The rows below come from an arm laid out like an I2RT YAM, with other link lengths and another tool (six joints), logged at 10 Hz.
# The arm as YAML. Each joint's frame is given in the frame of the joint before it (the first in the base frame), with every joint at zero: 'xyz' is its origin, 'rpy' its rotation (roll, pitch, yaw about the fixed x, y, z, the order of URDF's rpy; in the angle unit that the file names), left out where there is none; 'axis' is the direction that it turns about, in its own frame. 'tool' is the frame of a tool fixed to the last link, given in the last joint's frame.
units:
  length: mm
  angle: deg
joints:
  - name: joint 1
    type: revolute
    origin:
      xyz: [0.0, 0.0, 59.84]
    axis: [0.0, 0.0, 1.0]
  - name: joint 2
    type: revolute
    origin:
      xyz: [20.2, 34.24, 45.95]
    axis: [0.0, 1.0, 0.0]
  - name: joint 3
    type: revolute
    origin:
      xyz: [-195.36, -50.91, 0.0]
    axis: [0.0, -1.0, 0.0]
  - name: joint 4
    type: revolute
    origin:
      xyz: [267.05, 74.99, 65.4]
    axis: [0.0, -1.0, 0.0]
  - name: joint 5
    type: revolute
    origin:
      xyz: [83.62, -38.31, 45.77]
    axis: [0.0, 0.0, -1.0]
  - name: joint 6
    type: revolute
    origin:
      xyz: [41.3, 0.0, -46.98]
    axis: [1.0, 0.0, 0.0]
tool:
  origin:
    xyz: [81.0, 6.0, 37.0]
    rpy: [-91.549, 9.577, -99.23]
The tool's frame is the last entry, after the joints.
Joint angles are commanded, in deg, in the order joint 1, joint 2, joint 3, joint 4, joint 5, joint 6. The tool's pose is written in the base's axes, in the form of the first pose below.
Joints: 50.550 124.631 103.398 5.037 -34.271 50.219
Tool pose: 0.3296 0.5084 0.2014 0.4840 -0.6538 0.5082 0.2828
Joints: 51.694 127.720 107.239 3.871 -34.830 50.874
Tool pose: 0.3239 0.5220 0.1972 0.4746 -0.6588 0.5042 0.2942
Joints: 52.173 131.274 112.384 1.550 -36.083 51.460
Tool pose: 0.3231 0.5330 0.1946 0.4629 -0.6635 0.5015 0.3066
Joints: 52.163 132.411 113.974 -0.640 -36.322 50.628
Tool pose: 0.3236 0.5347 0.1887 0.4526 -0.6698 0.5039 0.3043
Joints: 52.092 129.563 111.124 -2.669 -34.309 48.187
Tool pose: 0.3220 0.5266 0.1887 0.4510 -0.6765 0.5102 0.2805
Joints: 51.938 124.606 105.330 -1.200 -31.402 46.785
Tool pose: 0.3206 0.5136 0.1969 0.4668 -0.6723 0.5149 0.2548
